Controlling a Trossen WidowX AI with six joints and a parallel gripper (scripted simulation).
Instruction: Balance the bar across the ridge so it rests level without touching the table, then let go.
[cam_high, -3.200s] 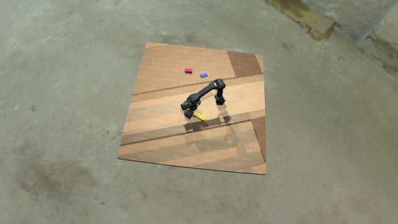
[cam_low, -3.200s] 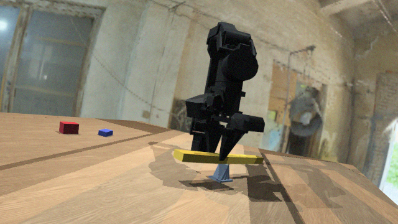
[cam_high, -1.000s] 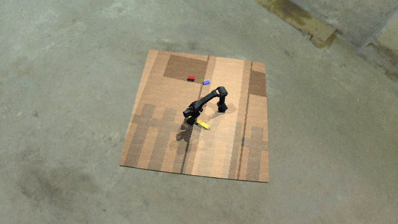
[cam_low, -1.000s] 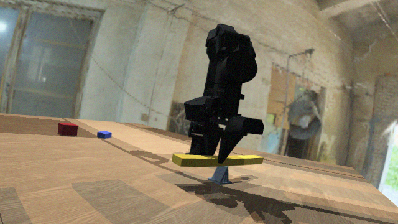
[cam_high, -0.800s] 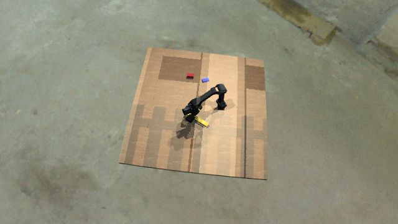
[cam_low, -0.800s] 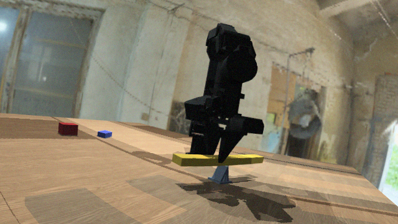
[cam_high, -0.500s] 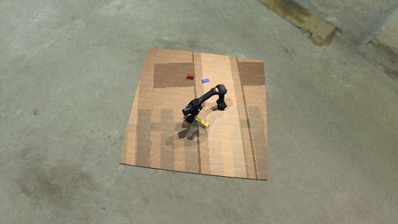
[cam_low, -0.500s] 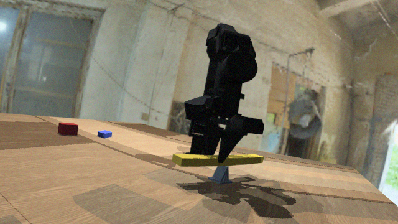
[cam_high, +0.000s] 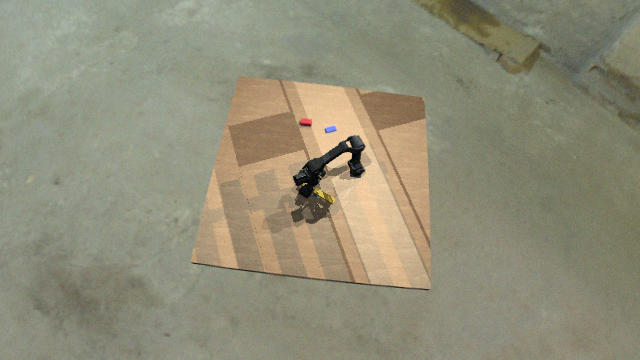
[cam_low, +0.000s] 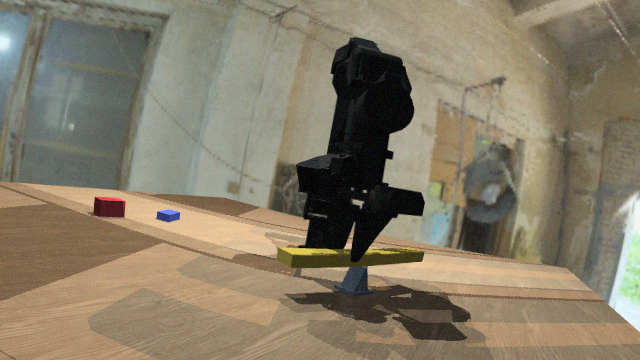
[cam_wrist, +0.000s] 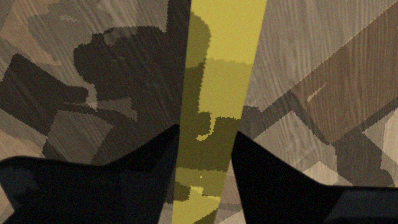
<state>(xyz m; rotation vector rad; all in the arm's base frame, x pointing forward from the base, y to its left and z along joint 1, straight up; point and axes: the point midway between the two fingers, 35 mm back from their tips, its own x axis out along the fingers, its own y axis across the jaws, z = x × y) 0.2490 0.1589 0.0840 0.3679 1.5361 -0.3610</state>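
Now: gripper tip 3 cm past the yellow bar and 1 cm to the right of it. Also, from my gripper tip: blue block (7 cm behind, 44 cm to the right, 4 cm below); red block (9 cm ahead, 47 cm to the right, 3 cm below).
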